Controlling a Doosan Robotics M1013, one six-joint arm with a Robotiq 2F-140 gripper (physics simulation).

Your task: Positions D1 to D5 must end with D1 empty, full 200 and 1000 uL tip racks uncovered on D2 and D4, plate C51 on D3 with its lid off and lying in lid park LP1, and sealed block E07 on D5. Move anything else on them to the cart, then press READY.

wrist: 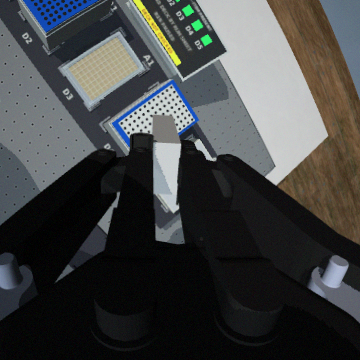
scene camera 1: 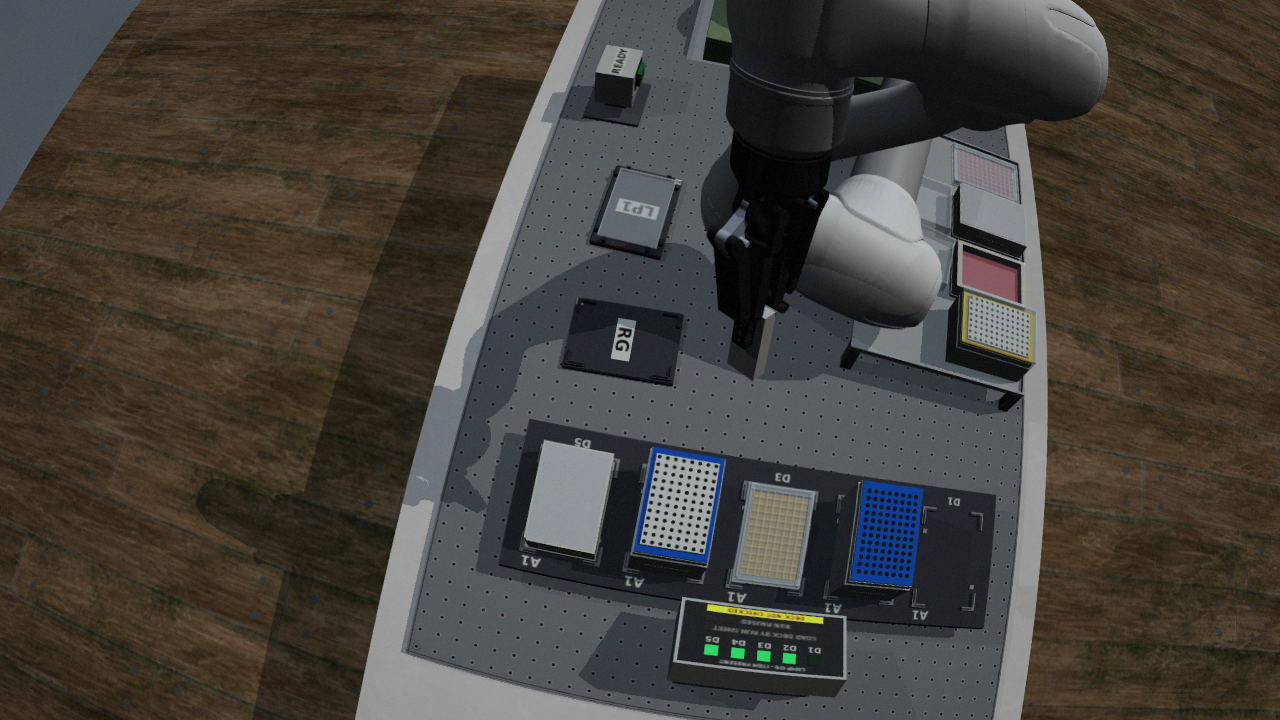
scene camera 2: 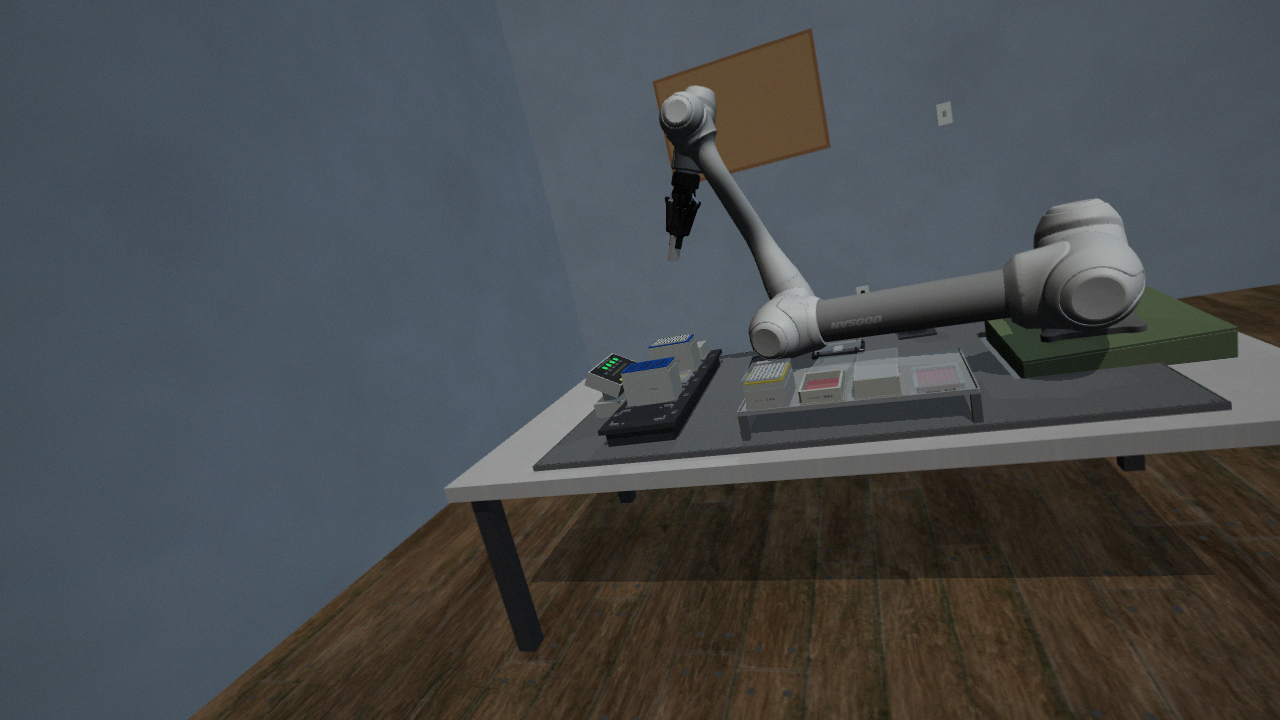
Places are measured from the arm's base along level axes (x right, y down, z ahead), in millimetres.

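Pixels of known places: gripper, between the fingertips: [wrist: 161, 133] [scene camera 1: 745, 368] [scene camera 2: 672, 260].
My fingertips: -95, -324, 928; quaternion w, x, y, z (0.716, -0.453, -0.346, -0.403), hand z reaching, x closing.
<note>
Behind a point stands the place of what it marks, as x, y, z.
My gripper [scene camera 1: 757, 344] @[-95, -324, 928] [scene camera 2: 674, 248] @[-95, -324, 928] [wrist: 161, 133] @[-95, -324, 928] is shut and empty, pale fingertips together, high above the table. On the deck, D1 [scene camera 1: 950, 559] @[-451, 0, 915] is bare. D2 holds a blue-topped rack [scene camera 1: 886, 534] @[-325, -93, 945] [scene camera 2: 650, 382] @[-367, -57, 923] [wrist: 62, 14] @[-290, -94, 925] with dark holes. D3 holds a beige-welled plate [scene camera 1: 775, 535] @[-205, -17, 968] [wrist: 105, 69] @[-200, -16, 967], uncovered. D4 holds a blue-rimmed, white-topped rack [scene camera 1: 680, 504] @[-85, -98, 996] [wrist: 160, 107] @[-102, -97, 1008]. D5 holds a white block [scene camera 1: 571, 497] @[33, -42, 1021]. A clear lid [scene camera 1: 633, 231] @[119, 29, 620] lies in LP1. The READY box [scene camera 1: 617, 76] @[238, -55, 410] has a green button [scene camera 1: 641, 73] @[210, -47, 381]. The display [scene camera 1: 759, 667] @[-239, -89, 1142] reads DECK NOT CHECKED; D2 to D5 lamps are green.
A low clear-topped stand [scene camera 1: 904, 335] @[-288, -13, 638] at the side holds a yellow-rimmed rack [scene camera 1: 996, 328] @[-409, -83, 609] [scene camera 2: 768, 385] @[-478, -66, 577], a red plate [scene camera 1: 988, 274] @[-398, -28, 483] [scene camera 2: 821, 385] @[-388, -28, 496], a grey box [scene camera 1: 989, 214] @[-376, -55, 390] and a pink plate [scene camera 1: 985, 172] @[-366, -29, 279]. The dark RG pad [scene camera 1: 657, 344] @[25, 39, 765] lies between LP1 and the deck.
</note>
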